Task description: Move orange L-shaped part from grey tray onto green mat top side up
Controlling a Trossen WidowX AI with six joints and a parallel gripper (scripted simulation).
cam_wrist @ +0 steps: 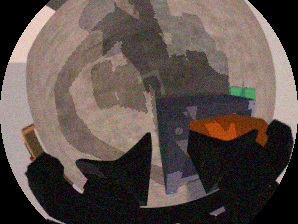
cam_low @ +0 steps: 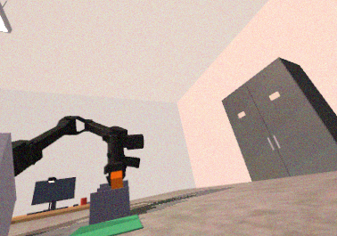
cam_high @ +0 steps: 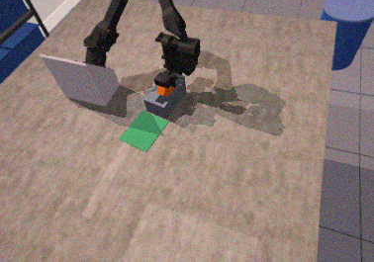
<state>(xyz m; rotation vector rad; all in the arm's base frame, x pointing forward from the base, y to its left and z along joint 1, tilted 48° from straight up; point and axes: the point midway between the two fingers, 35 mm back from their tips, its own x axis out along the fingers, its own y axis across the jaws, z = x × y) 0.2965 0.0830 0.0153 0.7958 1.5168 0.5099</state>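
Now: the orange L-shaped part 2 cm behind my gripper tip, 5 cm to the right of it and 1 cm above it. Round my gripper tip: green mat: 5 cm behind, 22 cm to the right, 5 cm below.
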